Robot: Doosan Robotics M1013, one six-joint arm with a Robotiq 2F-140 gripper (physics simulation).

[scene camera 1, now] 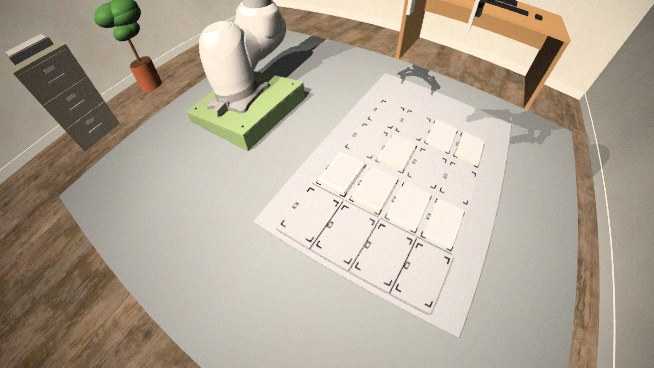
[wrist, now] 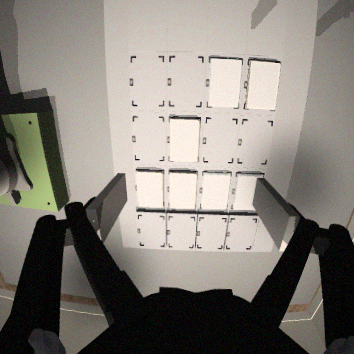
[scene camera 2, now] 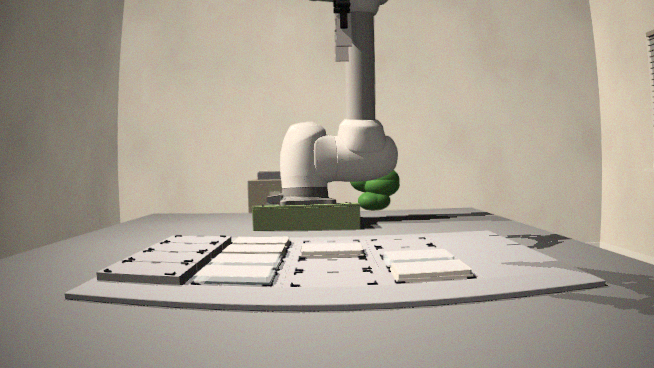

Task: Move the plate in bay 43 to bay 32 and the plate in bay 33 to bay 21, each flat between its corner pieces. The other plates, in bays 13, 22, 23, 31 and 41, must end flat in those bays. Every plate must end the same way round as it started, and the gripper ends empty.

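Seen in the pictures: gripper, between the fingertips: (scene camera 1: 438, 21) (wrist: 189, 188) (scene camera 2: 343, 54); arm's base, origin of its link: (scene camera 1: 238, 96) (wrist: 5, 166) (scene camera 2: 305, 204).
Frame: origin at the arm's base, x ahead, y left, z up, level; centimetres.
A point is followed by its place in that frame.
Note:
The bay 43 plate (scene camera 1: 443, 223) {x 77.7, y -23.7, z -3.8 cm} (scene camera 2: 235, 274) {x 80.9, y -22.8, z -3.8 cm} (wrist: 246, 194) {x 77.7, y -23.4, z -3.8 cm} and the bay 33 plate (scene camera 1: 409, 206) {x 67.6, y -21.8, z -3.8 cm} (scene camera 2: 247, 259) {x 69.1, y -20.6, z -3.8 cm} (wrist: 216, 190) {x 68.1, y -20.4, z -3.8 cm} are cream and lie flat in the full row of plates. The other plates, in bays 13 (scene camera 1: 341, 172) {x 46.6, y -17.7, z -3.8 cm} (wrist: 149, 189) {x 46.7, y -16.9, z -3.8 cm}, 23 (scene camera 1: 375, 189) {x 57.3, y -19.8, z -3.8 cm} (wrist: 182, 190) {x 57.3, y -18.8, z -3.8 cm}, 22 (scene camera 1: 396, 152) {x 59.9, y -3.9, z -3.8 cm} (wrist: 184, 140) {x 60.4, y -2.9, z -3.8 cm}, 31 (scene camera 1: 441, 136) {x 73.4, y 9.8, z -3.8 cm} (wrist: 225, 83) {x 73.8, y 11.0, z -3.8 cm} and 41 (scene camera 1: 469, 148) {x 83.7, y 8.3, z -3.8 cm} (wrist: 263, 85) {x 84.2, y 9.2, z -3.8 cm}, lie flat. Bay 32 (scene camera 1: 427, 169) {x 70.7, y -5.6, z -5.3 cm} (wrist: 220, 141) {x 71.0, y -5.1, z -5.2 cm} and bay 21 (scene camera 1: 414, 125) {x 63.5, y 13.0, z -5.3 cm} (wrist: 185, 81) {x 63.2, y 13.3, z -5.2 cm} hold no plate. My gripper (scene camera 1: 440, 21) {x 61.8, y 0.1, z 36.6 cm} (scene camera 2: 342, 54) {x 61.8, y 0.1, z 36.6 cm} (wrist: 189, 188) {x 61.8, y 0.1, z 36.6 cm} is open and empty, high above the sheet. Its right finger partly hides the bay 43 plate in the wrist view.
The pale sheet (scene camera 1: 480, 250) {x 89.8, y -27.5, z -5.3 cm} (scene camera 2: 340, 296) {x 91.6, y -7.9, z -5.3 cm} (wrist: 117, 135) {x 40.4, y 1.7, z -5.3 cm} carries a low raised block (scene camera 2: 140, 276) {x 80.4, y -39.1, z -4.1 cm} (wrist: 151, 231) {x 43.7, y -33.4, z -3.8 cm} with four empty bays beside the full row. The green base (scene camera 1: 225, 127) {x 6.4, y -16.6, z 0.4 cm} (scene camera 2: 306, 218) {x 17.9, y -2.2, z -2.6 cm} (wrist: 32, 150) {x 14.7, y 3.2, z 1.2 cm} bears the arm. A desk (scene camera 1: 547, 22) and a cabinet (scene camera 1: 75, 95) stand beyond.

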